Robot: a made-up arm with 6 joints. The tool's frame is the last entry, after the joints.
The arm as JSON. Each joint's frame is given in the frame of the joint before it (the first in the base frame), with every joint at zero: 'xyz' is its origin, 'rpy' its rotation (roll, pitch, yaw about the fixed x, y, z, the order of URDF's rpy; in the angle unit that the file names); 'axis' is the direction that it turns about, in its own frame. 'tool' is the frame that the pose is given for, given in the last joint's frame.
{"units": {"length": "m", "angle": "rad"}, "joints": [
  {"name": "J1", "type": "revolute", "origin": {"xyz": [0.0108, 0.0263, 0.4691], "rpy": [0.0, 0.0, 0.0]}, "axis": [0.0, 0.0, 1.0]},
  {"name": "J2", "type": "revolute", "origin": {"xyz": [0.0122, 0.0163, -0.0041], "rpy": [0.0, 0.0, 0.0]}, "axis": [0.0, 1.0, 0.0]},
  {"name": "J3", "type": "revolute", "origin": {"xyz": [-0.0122, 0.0, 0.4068], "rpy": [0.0, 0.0, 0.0]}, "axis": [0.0, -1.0, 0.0]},
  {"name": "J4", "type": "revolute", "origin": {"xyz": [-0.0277, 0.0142, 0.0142], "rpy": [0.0, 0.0, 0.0]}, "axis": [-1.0, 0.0, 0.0]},
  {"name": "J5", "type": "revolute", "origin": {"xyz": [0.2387, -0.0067, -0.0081], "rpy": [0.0, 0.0, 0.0]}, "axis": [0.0, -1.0, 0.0]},
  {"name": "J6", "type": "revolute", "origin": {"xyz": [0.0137, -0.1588, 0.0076], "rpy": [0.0, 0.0, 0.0]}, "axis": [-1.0, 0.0, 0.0]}
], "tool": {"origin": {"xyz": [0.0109, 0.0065, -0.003], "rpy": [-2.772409, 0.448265, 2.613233]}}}
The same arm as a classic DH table. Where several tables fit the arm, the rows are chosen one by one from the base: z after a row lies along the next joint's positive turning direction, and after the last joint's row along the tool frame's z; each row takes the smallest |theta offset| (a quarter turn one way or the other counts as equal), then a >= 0, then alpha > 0; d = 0 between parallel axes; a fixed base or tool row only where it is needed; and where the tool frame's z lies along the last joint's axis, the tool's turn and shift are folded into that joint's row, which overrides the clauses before.
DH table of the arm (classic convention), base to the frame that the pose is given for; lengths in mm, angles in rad. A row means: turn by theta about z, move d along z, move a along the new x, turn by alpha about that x. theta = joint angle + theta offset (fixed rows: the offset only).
base (fixed): theta0 1.1811; d 0.0; a 28.4; alpha 0.0000
J1: theta0 -1.1811; d 465.0; a 12.2; alpha -1.5708
J2: theta0 1.5408; d 0.0; a -407.0; alpha 3.1416
J3: theta0 -0.0300; d -30.5; a -14.2; alpha 1.5708
J4: theta0 0.0000; d -211.0; a 8.1; alpha -1.5708
J5: theta0 0.0000; d 165.5; a -7.6; alpha 1.5708
J6: theta0 -1.0207; d -24.7; a 7.1; alpha -1.7388
tool (fixed): theta0 -0.9099; d -0.9; a 0.0; alpha 0.0000

